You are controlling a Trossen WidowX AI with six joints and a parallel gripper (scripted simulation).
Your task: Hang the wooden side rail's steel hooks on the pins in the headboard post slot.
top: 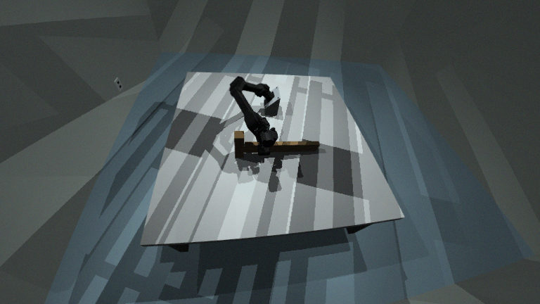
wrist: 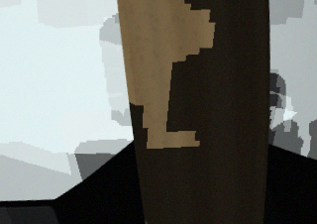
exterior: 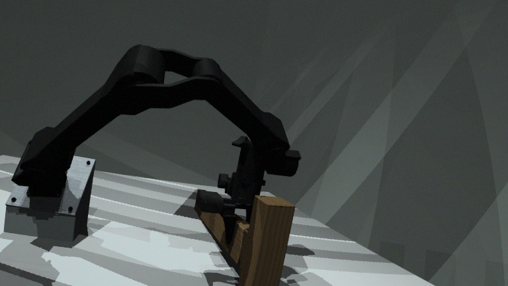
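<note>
The wooden post lies 12 cm to the right of my gripper tip and 4 cm above it.
</note>
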